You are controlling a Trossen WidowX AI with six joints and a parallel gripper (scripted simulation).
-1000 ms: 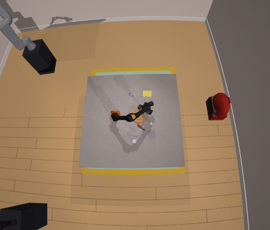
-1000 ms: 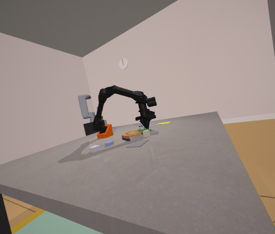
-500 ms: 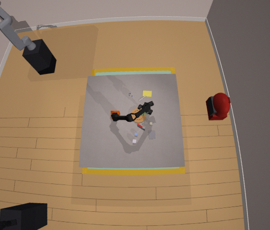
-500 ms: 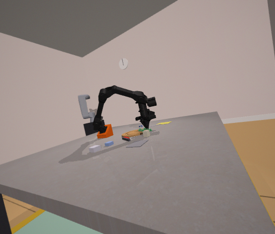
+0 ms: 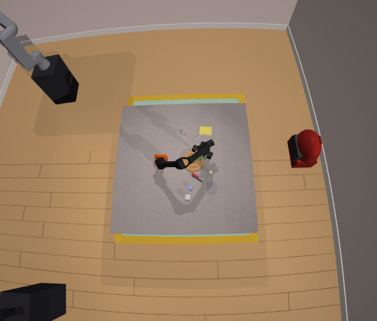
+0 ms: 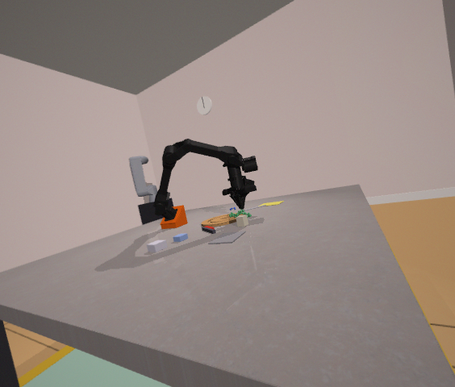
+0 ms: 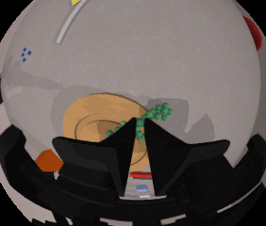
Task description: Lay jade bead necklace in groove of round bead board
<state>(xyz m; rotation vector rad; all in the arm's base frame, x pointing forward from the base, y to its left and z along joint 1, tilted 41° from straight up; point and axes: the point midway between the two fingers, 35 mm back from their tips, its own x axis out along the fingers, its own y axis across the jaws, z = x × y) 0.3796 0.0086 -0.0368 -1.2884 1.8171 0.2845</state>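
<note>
Right now the round wooden bead board is 8 cm behind my gripper tip, 4 cm to the right of it and 3 cm below it. The rest, counted from my gripper tip: beige cube: 6 cm ahead, 17 cm to the right, 2 cm below; then red-handled tool: 7 cm behind, 19 cm to the right, 3 cm below; then yellow sheet: 6 cm ahead, 27 cm to the left, 3 cm below.
</note>
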